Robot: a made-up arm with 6 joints. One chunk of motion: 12 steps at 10 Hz.
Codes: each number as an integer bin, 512 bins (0 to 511) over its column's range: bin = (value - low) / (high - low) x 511, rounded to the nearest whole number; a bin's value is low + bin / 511 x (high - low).
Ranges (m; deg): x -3.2..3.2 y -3.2..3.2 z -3.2..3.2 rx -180..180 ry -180..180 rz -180..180
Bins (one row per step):
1: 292 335 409 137 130 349
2: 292 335 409 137 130 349
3: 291 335 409 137 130 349
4: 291 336 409 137 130 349
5: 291 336 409 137 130 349
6: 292 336 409 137 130 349
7: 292 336 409 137 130 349
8: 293 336 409 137 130 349
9: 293 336 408 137 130 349
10: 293 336 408 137 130 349
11: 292 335 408 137 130 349
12: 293 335 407 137 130 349
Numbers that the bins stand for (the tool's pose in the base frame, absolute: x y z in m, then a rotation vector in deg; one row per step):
1: 0.4571 0.9957 1.9225 -83.48 -88.41 65.87
2: 0.4571 0.9957 1.9225 -83.48 -88.41 65.87
3: 0.4446 0.9957 1.9225 -83.48 -88.41 65.87
4: 0.4446 1.0082 1.9225 -83.48 -88.41 65.87
5: 0.4446 1.0082 1.9225 -83.48 -88.41 65.87
6: 0.4571 1.0082 1.9225 -83.48 -88.41 65.87
7: 0.4571 1.0082 1.9225 -83.48 -88.41 65.87
8: 0.4697 1.0082 1.9225 -83.48 -88.41 65.87
9: 0.4697 1.0082 1.9100 -83.48 -88.41 65.87
10: 0.4697 1.0082 1.9100 -83.48 -88.41 65.87
11: 0.4571 0.9957 1.9100 -83.48 -88.41 65.87
12: 0.4697 0.9957 1.8975 -83.48 -88.41 65.87

